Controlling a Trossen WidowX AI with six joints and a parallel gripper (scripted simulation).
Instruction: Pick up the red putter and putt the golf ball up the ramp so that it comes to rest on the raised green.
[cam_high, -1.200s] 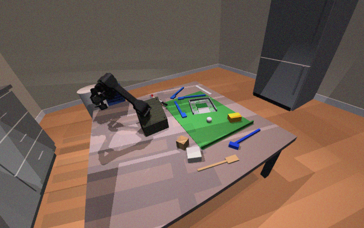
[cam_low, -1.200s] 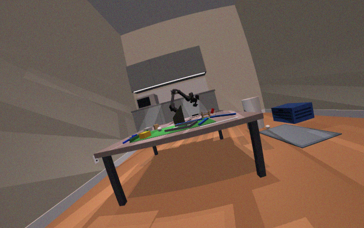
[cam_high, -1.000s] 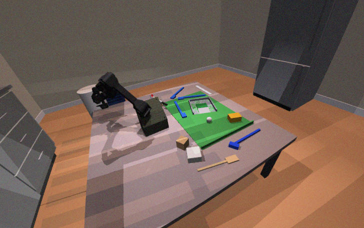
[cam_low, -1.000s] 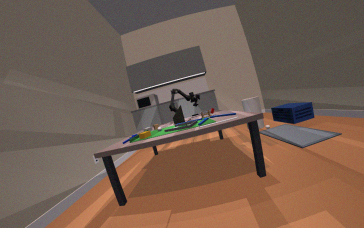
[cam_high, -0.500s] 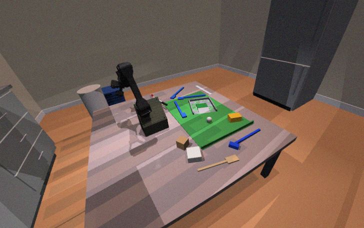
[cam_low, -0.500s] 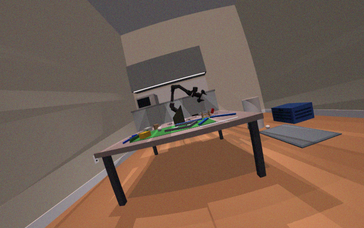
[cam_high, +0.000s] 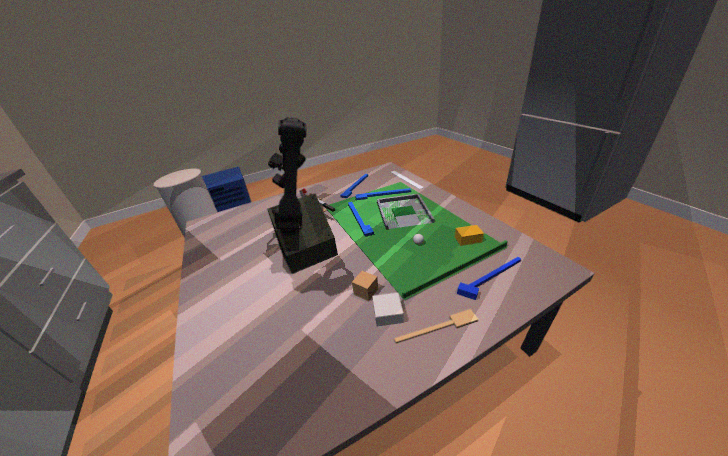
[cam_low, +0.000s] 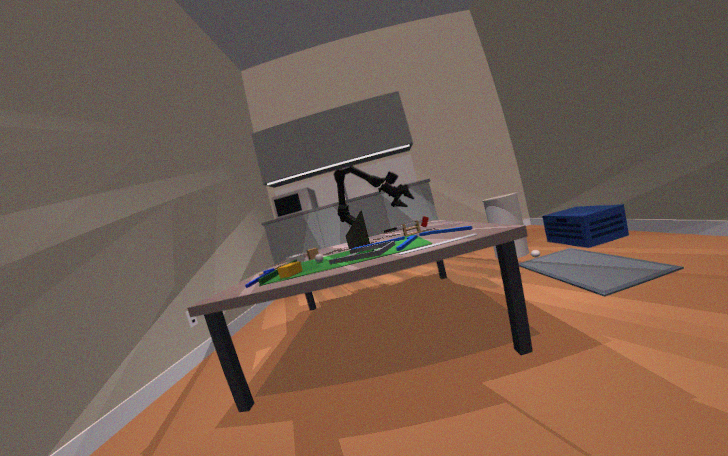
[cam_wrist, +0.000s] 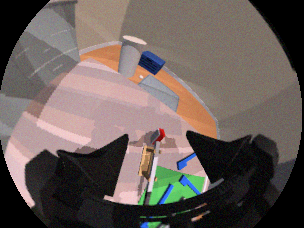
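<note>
My gripper tip is now 16 cm above the tan stand, 9 cm short of it and 4 cm to the left of it. Also, from my gripper tip: tan cube 68 cm to the right, 16 cm below, 7 cm ahead; then green mat 40 cm to the right, 39 cm ahead, 19 cm below; then white golf ball 56 cm to the right, 37 cm ahead, 16 cm below.
</note>
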